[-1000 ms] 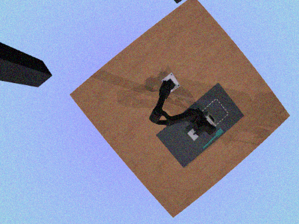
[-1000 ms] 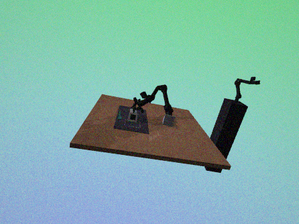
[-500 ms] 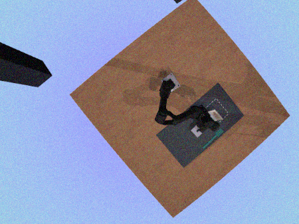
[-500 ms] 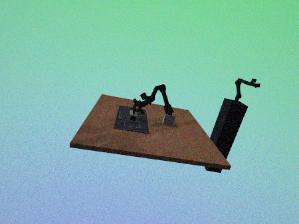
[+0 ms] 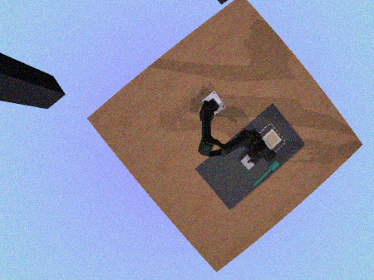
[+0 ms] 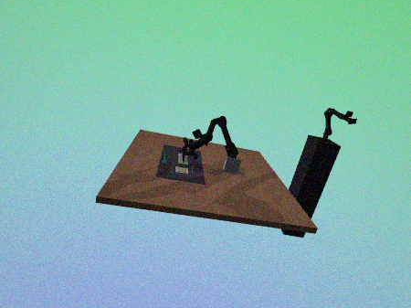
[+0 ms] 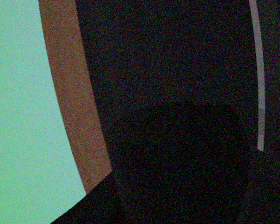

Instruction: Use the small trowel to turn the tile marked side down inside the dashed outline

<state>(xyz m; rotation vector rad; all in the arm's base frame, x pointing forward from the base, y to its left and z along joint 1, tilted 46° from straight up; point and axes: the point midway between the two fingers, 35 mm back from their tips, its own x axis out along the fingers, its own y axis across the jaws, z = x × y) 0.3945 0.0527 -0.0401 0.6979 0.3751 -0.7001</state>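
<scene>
Right now the tile is 3 cm behind my gripper tip, 12 cm to the left of it and 8 cm below it. From my gripper tip the other things lie so: teal trowel (12 cm ahead, 2 cm to the right, 8 cm below).
</scene>
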